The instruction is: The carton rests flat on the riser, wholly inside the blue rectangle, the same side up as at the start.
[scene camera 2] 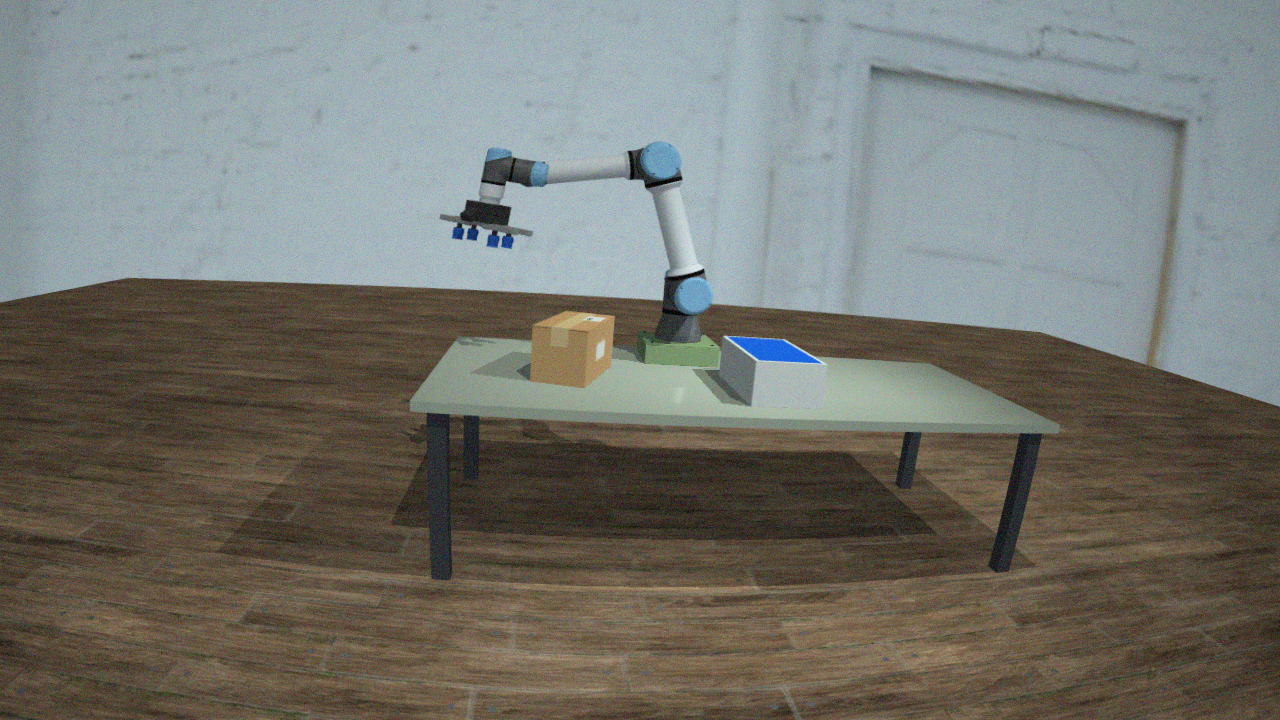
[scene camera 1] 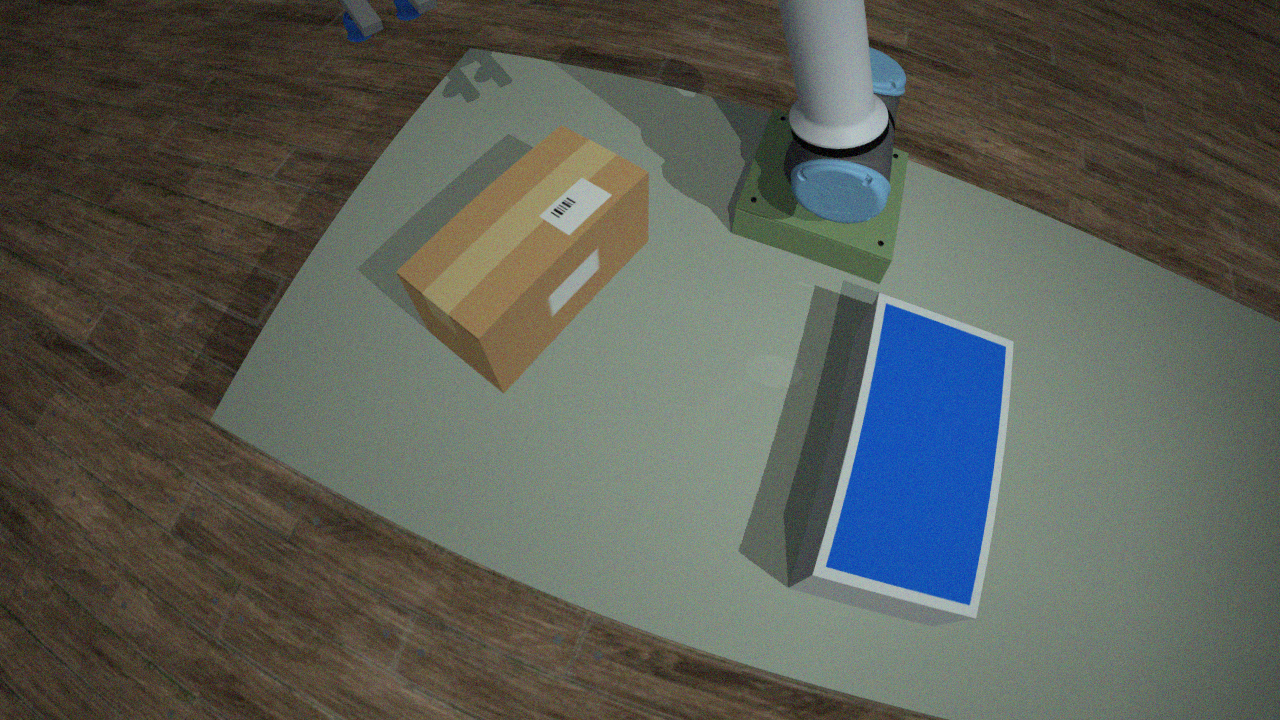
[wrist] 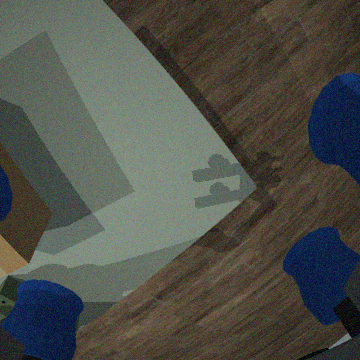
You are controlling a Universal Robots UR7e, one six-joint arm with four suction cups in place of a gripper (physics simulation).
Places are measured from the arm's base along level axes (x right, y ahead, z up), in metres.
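Where they show: hand, its tool point: (scene camera 2: pixel 481 242) (wrist: pixel 172 233); arm's base, origin of its link: (scene camera 2: pixel 677 338).
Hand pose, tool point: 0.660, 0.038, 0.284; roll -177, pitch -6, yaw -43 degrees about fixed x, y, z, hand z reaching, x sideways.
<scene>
Each offset is from my tool point to the top centre of the thing, as dx, dy, dz. Level surfaces: height alone.
The carton {-0.265, +0.204, -0.195} (scene camera 1: pixel 528 241) (scene camera 2: pixel 571 351) (wrist: pixel 22 225) stands flat on the table, its taped top with a barcode label facing up. The riser {-0.786, +0.397, -0.228} (scene camera 1: pixel 832 501) (scene camera 2: pixel 785 383) is a light grey box apart from the carton, on the other side of the arm's base. The blue rectangle {-0.786, +0.397, -0.228} (scene camera 1: pixel 926 456) (scene camera 2: pixel 774 350) covers most of its top, and nothing rests on it. My gripper (scene camera 2: pixel 483 238) is open, with its four blue suction cups pointing down and holding nothing. It hangs high above the table's far left end, up and to the left of the carton. In the wrist view part of the carton is cut off by the left edge.
The grey-green table {dz -0.348} (scene camera 1: pixel 626 465) (scene camera 2: pixel 626 407) (wrist: pixel 150 125) carries the carton and riser. The arm's green base block (scene camera 1: pixel 805 232) (scene camera 2: pixel 680 352) stands at its back edge, between them. In the wrist view the table's corner and the wooden floor (wrist: pixel 225 290) lie below the cups.
</scene>
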